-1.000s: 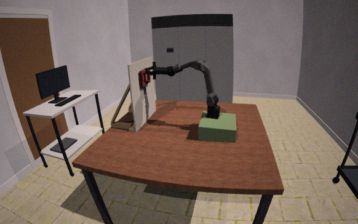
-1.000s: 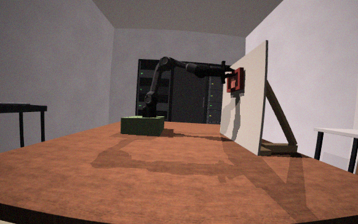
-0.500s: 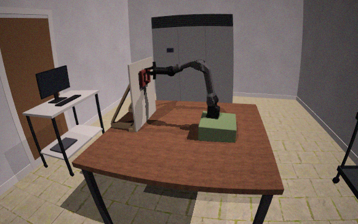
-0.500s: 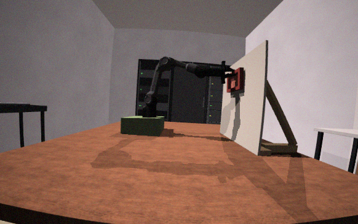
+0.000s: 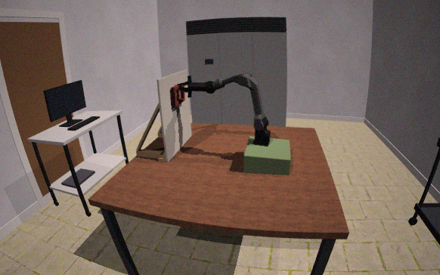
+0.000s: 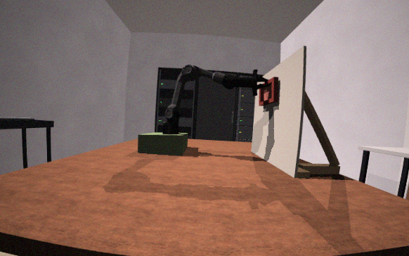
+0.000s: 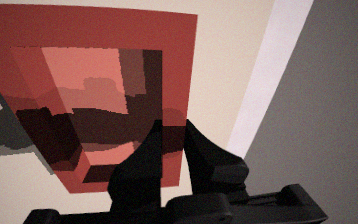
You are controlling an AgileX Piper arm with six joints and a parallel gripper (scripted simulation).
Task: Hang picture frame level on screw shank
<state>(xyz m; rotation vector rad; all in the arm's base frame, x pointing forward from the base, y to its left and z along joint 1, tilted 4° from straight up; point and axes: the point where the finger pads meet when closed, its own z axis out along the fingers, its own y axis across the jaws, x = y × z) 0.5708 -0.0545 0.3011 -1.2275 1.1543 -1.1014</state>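
My hand is 10 mm short of the red picture frame, 10 mm to the right of it and 50 mm above it. Also, from my hand: beige board: 30 mm ahead, 180 mm below.
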